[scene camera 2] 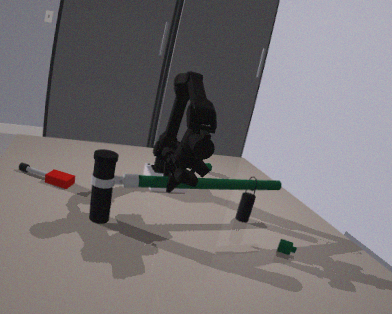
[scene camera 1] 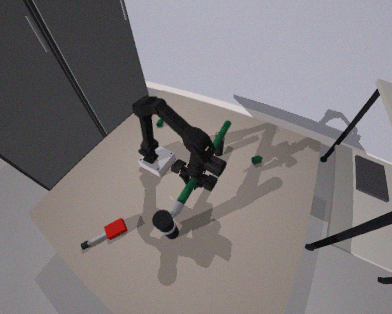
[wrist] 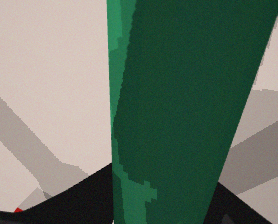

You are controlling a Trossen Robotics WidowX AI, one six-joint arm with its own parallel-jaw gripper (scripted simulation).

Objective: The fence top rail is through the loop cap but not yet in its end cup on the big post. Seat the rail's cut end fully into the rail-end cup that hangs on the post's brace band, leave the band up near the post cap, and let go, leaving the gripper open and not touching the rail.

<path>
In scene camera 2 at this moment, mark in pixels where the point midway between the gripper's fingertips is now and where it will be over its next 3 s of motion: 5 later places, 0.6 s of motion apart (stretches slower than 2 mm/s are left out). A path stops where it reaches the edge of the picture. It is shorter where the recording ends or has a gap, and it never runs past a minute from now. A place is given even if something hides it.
My gripper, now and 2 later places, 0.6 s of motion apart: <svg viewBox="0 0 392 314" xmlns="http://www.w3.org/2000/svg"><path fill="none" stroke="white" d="M166 189L177 180L186 165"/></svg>
</path>
